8 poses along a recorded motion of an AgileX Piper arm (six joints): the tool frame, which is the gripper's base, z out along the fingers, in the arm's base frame.
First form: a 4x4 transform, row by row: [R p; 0 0 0 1], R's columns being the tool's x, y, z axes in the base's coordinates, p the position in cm. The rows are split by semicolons.
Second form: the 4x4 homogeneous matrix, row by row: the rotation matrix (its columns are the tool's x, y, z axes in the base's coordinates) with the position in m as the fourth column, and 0 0 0 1 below. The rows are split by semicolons. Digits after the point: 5 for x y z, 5 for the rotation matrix.
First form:
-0.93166, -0.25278, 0.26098, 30.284; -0.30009, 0.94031, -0.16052, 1.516; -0.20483, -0.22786, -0.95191, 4.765; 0, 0, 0, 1
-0.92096, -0.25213, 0.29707, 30.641; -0.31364, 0.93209, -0.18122, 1.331; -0.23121, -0.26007, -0.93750, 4.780; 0, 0, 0, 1
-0.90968, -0.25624, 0.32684, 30.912; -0.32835, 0.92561, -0.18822, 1.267; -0.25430, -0.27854, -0.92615, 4.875; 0, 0, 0, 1
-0.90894, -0.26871, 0.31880, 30.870; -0.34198, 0.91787, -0.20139, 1.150; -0.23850, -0.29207, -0.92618, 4.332; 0, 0, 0, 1
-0.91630, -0.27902, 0.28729, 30.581; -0.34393, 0.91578, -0.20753, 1.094; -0.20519, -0.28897, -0.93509, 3.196; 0, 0, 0, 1
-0.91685, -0.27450, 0.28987, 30.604; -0.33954, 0.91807, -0.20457, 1.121; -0.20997, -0.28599, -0.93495, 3.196; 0, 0, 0, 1
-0.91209, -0.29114, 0.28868, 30.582; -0.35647, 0.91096, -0.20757, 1.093; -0.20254, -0.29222, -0.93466, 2.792; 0, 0, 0, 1
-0.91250, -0.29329, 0.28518, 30.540; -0.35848, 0.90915, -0.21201, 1.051; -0.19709, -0.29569, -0.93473, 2.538; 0, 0, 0, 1
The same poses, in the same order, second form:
-0.93166, -0.25278, 0.26098, 0.30284; -0.30009, 0.94031, -0.16052, 0.01516; -0.20483, -0.22786, -0.95191, 0.04765; 0, 0, 0, 1
-0.92096, -0.25213, 0.29707, 0.30641; -0.31364, 0.93209, -0.18122, 0.01331; -0.23121, -0.26007, -0.93750, 0.04780; 0, 0, 0, 1
-0.90968, -0.25624, 0.32684, 0.30912; -0.32835, 0.92561, -0.18822, 0.01267; -0.25430, -0.27854, -0.92615, 0.04875; 0, 0, 0, 1
-0.90894, -0.26871, 0.31880, 0.30870; -0.34198, 0.91787, -0.20139, 0.01150; -0.23850, -0.29207, -0.92618, 0.04332; 0, 0, 0, 1
-0.91630, -0.27902, 0.28729, 0.30581; -0.34393, 0.91578, -0.20753, 0.01094; -0.20519, -0.28897, -0.93509, 0.03196; 0, 0, 0, 1
-0.91685, -0.27450, 0.28987, 0.30604; -0.33954, 0.91807, -0.20457, 0.01121; -0.20997, -0.28599, -0.93495, 0.03196; 0, 0, 0, 1
-0.91209, -0.29114, 0.28868, 0.30582; -0.35647, 0.91096, -0.20757, 0.01093; -0.20254, -0.29222, -0.93466, 0.02792; 0, 0, 0, 1
-0.91250, -0.29329, 0.28518, 0.30540; -0.35848, 0.90915, -0.21201, 0.01051; -0.19709, -0.29569, -0.93473, 0.02538; 0, 0, 0, 1

